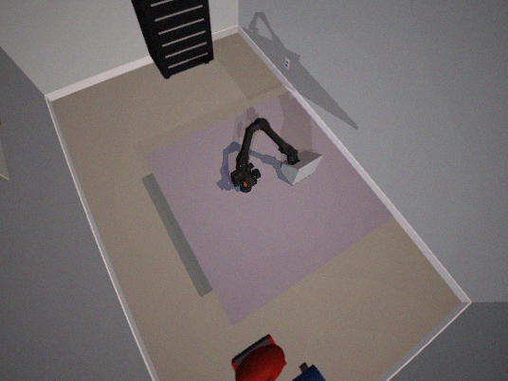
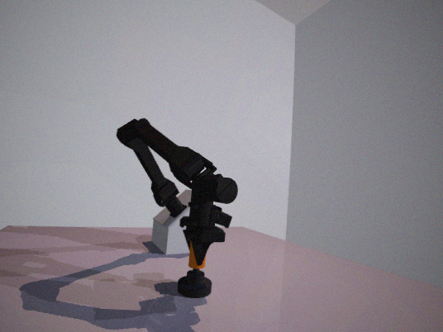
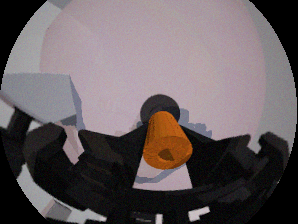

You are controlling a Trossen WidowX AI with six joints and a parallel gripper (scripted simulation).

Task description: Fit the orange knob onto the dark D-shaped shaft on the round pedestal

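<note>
The orange knob lies 20 mm above my gripper tip. Round my gripper tip: dark round pedestal (40 mm below).
</note>
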